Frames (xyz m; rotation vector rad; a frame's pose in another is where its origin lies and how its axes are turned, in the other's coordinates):
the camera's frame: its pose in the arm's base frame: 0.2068 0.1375 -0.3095 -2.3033 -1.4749 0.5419
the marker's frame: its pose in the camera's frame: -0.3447 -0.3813 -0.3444 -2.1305 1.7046 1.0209
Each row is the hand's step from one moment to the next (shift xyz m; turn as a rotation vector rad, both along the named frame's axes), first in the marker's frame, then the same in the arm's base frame.
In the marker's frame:
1: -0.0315 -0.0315 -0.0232 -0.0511 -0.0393 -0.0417
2: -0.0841 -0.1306 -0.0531 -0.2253 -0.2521 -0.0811
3: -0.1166 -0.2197 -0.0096 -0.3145 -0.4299 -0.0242
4: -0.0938 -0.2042 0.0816 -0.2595 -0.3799 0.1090
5: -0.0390 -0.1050 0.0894 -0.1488 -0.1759 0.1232
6: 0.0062 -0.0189 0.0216 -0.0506 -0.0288 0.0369
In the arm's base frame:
1: 0.0147 0.0267 -0.0399 0.0129 0.0376 -0.0657
2: 0.0780 0.0986 -0.1056 0.1805 0.1565 -0.2526
3: 0.1779 0.1236 -0.1227 0.3660 0.2174 -0.3211
4: 0.2217 0.0625 -0.0641 0.4053 0.1158 -0.2142
5: 0.1431 0.0052 -0.0054 0.2430 -0.0015 -0.0960
6: 0.0261 0.0017 0.0133 0.0574 -0.0192 -0.0329

